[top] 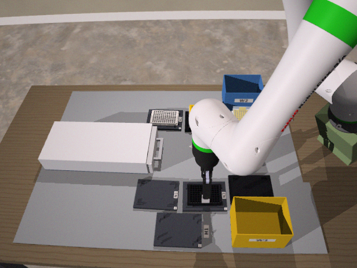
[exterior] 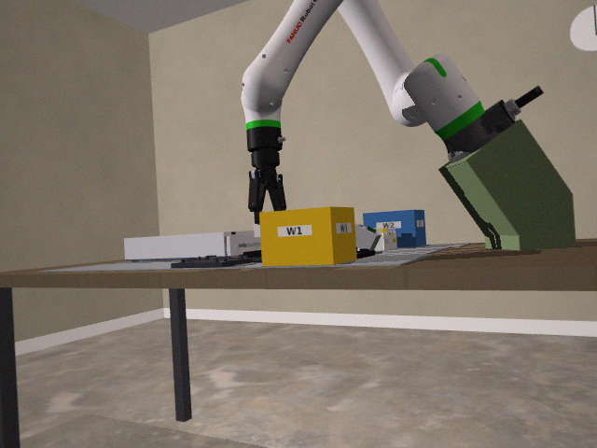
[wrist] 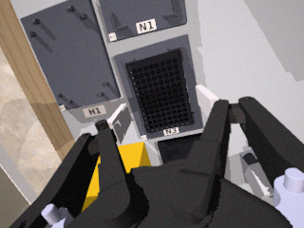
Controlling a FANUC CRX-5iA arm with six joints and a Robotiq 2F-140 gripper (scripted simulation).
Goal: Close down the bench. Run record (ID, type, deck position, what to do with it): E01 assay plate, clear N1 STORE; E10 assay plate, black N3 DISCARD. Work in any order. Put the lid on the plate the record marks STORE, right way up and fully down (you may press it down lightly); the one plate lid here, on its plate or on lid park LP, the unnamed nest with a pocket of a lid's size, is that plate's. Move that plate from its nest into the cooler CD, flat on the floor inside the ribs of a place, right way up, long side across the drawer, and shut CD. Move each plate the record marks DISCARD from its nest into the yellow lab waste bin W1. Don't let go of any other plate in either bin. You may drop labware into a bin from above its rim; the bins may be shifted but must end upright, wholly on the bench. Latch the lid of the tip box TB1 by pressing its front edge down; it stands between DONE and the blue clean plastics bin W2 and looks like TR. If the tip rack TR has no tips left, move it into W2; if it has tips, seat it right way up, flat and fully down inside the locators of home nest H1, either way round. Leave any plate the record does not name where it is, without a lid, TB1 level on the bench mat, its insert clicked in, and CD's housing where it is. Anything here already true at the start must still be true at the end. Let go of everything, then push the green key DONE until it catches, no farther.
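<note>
Now: hand 70 mm above the black plate. Round my hand: black lid park: 170 mm behind, 60 mm to the right, 80 mm below; home nest H1: 70 mm ahead, 150 mm to the left, 80 mm below; nest N3: 80 mm below.
</note>
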